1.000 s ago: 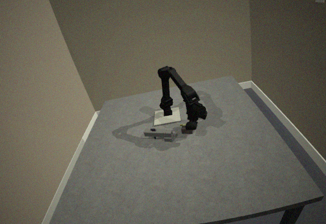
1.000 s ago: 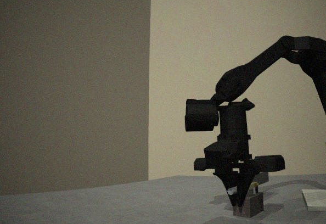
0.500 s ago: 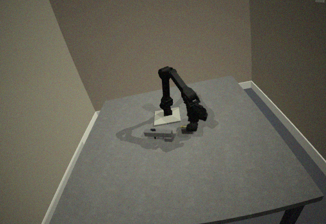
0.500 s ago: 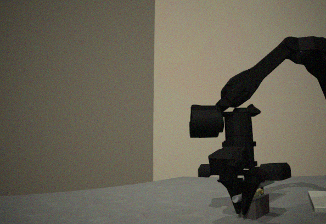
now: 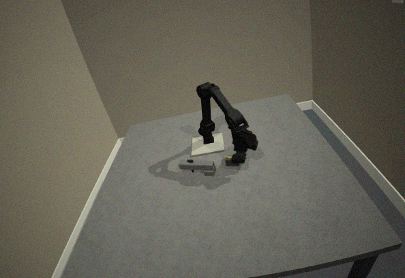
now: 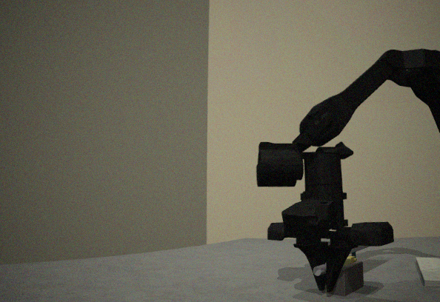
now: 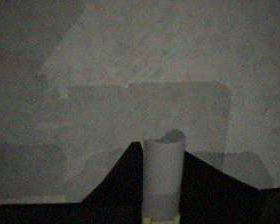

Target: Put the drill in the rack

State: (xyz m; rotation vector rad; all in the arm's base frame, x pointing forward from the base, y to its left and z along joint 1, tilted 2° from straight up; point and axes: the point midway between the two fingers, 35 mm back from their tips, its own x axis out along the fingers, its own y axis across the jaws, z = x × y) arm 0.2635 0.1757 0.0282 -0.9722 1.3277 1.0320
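My gripper tip is now 40 mm to the left of the drill, 30 mm below it and 10 mm past it. The rest, counted from my gripper tip: grey fixture (230 mm to the right, 30 mm above, 10 mm ahead); small dark key (260 mm to the right, 40 mm above); dark rack (50 mm to the right, 20 mm behind, 10 mm above).
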